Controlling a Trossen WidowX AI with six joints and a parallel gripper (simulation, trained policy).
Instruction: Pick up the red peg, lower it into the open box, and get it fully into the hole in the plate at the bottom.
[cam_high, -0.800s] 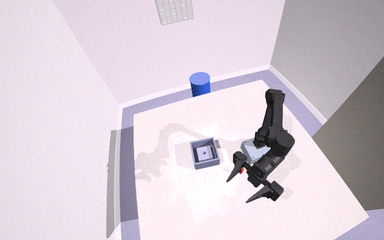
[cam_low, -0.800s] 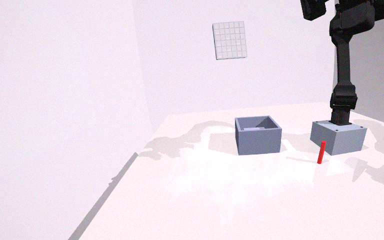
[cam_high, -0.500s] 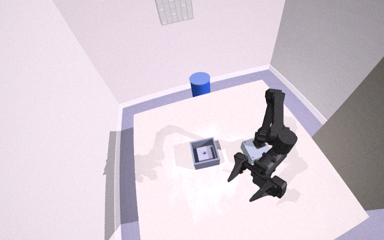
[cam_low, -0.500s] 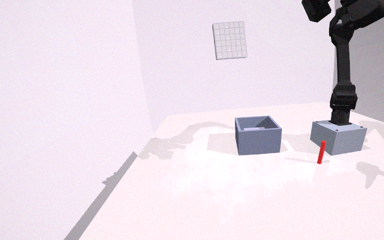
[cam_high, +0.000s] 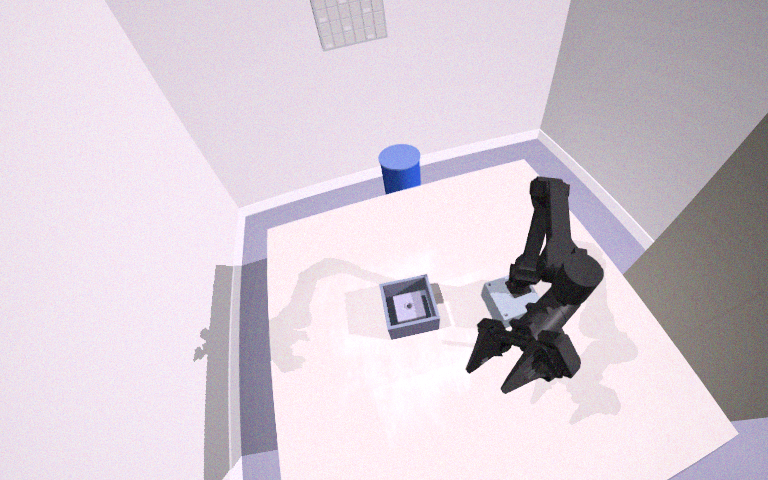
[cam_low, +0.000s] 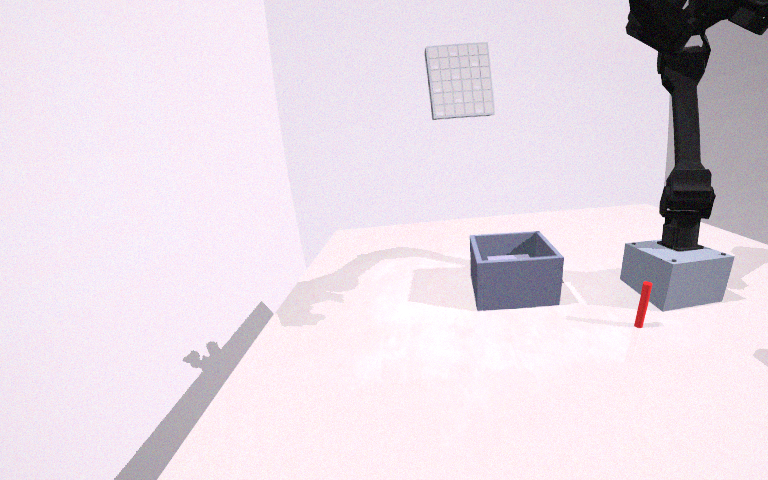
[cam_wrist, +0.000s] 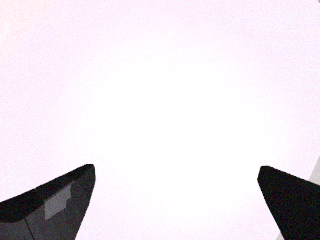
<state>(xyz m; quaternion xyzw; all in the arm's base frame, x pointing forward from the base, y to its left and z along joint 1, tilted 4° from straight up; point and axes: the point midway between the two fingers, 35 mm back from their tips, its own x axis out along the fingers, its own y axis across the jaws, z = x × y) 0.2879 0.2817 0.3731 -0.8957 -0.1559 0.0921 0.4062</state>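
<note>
My gripper tip is now 15 cm past the red peg, 15 cm to the left of it and 44 cm above it. From my gripper tip the other things lie so: grey box: 3 cm ahead, 34 cm to the right, 45 cm below; then pale plate: 3 cm ahead, 34 cm to the right, 43 cm below.
</note>
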